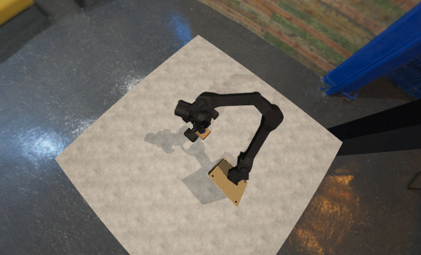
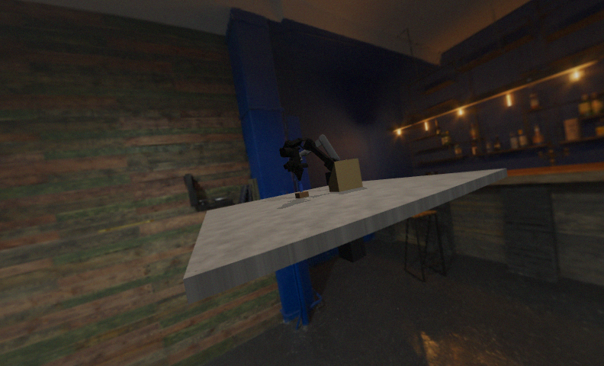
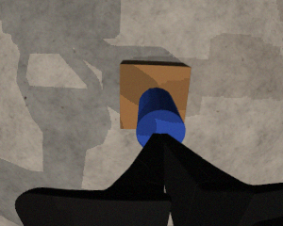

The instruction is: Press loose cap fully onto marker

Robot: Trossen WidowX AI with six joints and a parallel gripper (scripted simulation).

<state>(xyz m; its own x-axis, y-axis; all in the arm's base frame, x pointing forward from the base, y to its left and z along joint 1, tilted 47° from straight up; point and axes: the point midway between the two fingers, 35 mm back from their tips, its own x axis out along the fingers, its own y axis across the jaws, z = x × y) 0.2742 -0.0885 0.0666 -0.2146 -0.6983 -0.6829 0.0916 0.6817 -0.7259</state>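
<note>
Right now the blue cap is 3 cm below my gripper tip. Also, from my gripper tip: brown block 9 cm below; holder corner 7 cm below.
</note>
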